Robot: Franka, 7 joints.
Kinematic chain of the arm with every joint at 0, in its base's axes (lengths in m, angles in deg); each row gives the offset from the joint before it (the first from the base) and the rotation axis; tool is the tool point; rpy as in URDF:
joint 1: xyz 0 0 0.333 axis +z
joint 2: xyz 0 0 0 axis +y
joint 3: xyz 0 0 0.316 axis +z
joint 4: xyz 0.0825 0 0 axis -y
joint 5: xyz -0.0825 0 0.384 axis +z
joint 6: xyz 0 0 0 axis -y
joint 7: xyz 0.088 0 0 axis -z
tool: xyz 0 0 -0.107 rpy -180 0 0
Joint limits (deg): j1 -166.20..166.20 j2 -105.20..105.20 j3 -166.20..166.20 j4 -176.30..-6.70 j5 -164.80..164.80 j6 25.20..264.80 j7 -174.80..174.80
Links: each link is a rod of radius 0.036 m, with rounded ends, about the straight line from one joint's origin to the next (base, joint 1, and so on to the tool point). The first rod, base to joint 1, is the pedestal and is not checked.
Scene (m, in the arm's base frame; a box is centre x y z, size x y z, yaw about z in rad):
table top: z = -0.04
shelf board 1: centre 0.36 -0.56 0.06 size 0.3 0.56 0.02 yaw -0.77
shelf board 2: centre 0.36 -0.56 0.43 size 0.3 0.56 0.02 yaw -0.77
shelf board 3: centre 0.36 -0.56 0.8 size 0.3 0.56 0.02 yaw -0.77
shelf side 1: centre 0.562 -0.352 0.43 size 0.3 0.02 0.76 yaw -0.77
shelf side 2: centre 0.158 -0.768 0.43 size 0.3 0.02 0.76 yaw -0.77
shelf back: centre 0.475 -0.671 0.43 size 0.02 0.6 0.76 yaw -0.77
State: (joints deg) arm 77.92 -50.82 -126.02 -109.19 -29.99 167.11 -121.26
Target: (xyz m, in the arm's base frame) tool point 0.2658 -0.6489 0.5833
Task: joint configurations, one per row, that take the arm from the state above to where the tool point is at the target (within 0.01 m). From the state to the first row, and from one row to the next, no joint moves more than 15 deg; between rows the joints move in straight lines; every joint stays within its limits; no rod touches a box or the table.
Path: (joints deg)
1: 79.71 -38.12 -131.28 -122.61 -34.94 168.07 -114.19
2: 81.50 -25.43 -136.54 -136.03 -39.88 169.03 -107.11
3: 83.29 -12.73 -141.80 -149.46 -44.83 169.99 -100.04
4: 85.08 -0.03 -147.06 -162.88 -49.78 170.95 -92.96
5: 86.87 12.67 -152.31 -176.30 -54.73 171.91 -85.89
6: 77.99 16.98 -151.27 -162.67 -47.08 172.96 -97.68
7: 69.10 21.30 -150.23 -149.04 -39.43 174.01 -109.47
8: 60.22 25.62 -149.19 -135.41 -31.79 175.07 -121.26
9: 61.50 11.50 -142.51 -124.16 -31.18 174.63 -121.26
10: 62.78 -2.61 -135.84 -112.90 -30.57 174.20 -121.26
11: 64.06 -16.73 -129.17 -101.65 -29.95 173.77 -121.26
12: 65.34 -30.85 -122.49 -90.40 -29.34 173.33 -121.26

